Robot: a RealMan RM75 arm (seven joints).
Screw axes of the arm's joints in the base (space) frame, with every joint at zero. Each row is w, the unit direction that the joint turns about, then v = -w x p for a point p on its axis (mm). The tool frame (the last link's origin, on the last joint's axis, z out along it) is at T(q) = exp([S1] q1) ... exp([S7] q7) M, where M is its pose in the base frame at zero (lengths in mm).
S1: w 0 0 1 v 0 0 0
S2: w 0 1 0 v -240.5 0 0
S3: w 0 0 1 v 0 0 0
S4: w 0 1 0 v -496.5 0 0
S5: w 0 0 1 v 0 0 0
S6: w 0 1 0 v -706.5 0 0
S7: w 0 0 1 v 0 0 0
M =
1 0 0 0
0 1 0 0
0 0 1 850.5
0 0 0 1
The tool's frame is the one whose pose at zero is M.
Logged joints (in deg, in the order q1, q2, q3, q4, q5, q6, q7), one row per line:
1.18 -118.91 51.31 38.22 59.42 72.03 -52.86
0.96 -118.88 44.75 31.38 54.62 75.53 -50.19
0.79 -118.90 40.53 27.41 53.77 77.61 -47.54
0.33 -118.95 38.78 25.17 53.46 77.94 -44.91
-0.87 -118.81 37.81 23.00 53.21 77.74 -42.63
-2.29 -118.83 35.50 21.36 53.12 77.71 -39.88
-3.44 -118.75 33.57 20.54 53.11 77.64 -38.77
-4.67 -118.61 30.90 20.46 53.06 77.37 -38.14
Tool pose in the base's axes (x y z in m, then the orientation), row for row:
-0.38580 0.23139 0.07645 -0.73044 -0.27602 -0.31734 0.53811
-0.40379 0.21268 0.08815 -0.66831 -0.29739 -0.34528 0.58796
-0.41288 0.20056 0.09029 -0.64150 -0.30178 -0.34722 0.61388
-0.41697 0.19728 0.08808 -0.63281 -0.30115 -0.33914 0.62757
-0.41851 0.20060 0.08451 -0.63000 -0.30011 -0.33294 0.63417
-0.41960 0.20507 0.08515 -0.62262 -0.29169 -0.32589 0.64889
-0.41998 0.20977 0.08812 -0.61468 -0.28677 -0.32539 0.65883
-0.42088 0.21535 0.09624 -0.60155 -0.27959 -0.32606 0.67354
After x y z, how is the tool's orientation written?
As a quaternion, x y z w.
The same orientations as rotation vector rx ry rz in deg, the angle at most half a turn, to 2 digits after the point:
-99.56 -37.62 -43.26
-89.21 -39.70 -46.09
-84.73 -39.86 -45.86
-83.11 -39.55 -44.54
-82.53 -39.31 -43.61
-81.08 -37.98 -42.44
-79.73 -37.20 -42.21
-77.57 -36.05 -42.05

